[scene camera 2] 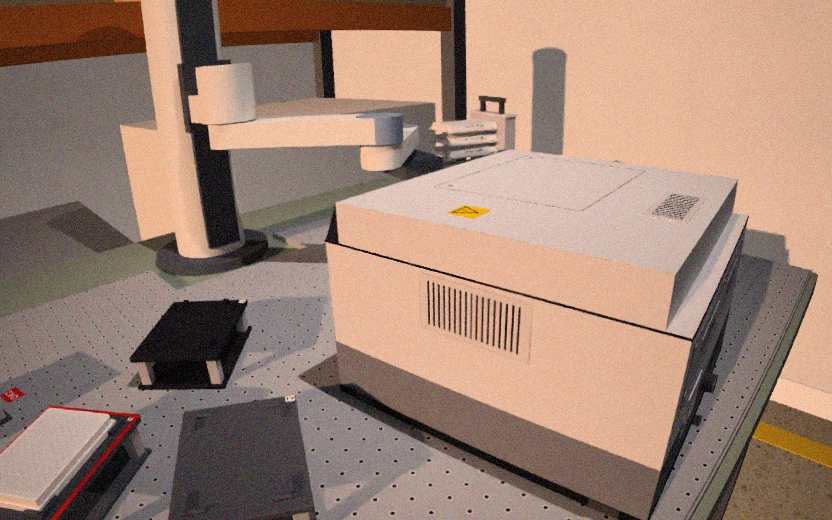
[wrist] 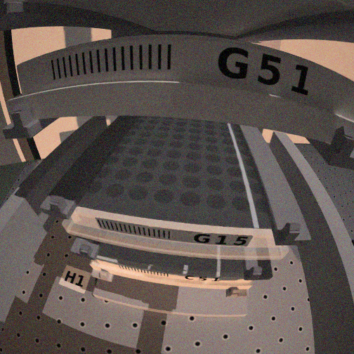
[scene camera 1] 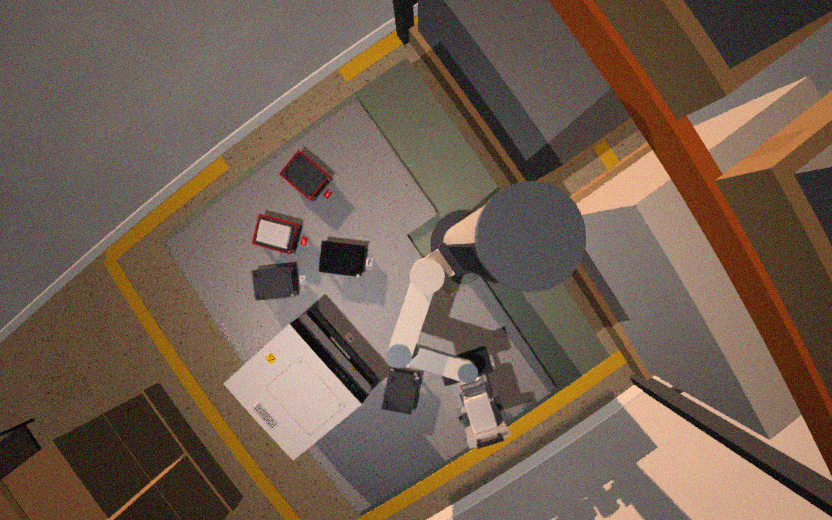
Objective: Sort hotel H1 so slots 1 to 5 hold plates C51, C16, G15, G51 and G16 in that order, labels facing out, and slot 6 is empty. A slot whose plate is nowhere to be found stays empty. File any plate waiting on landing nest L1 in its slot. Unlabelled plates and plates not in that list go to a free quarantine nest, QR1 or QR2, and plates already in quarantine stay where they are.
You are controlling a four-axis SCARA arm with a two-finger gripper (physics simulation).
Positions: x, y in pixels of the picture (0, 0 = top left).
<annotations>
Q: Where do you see a hotel H1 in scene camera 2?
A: At 505, 135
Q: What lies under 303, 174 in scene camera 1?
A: A quarantine nest QR2.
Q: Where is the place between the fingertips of my gripper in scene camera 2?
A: At 466, 168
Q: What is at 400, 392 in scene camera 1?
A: A nest N6.
</annotations>
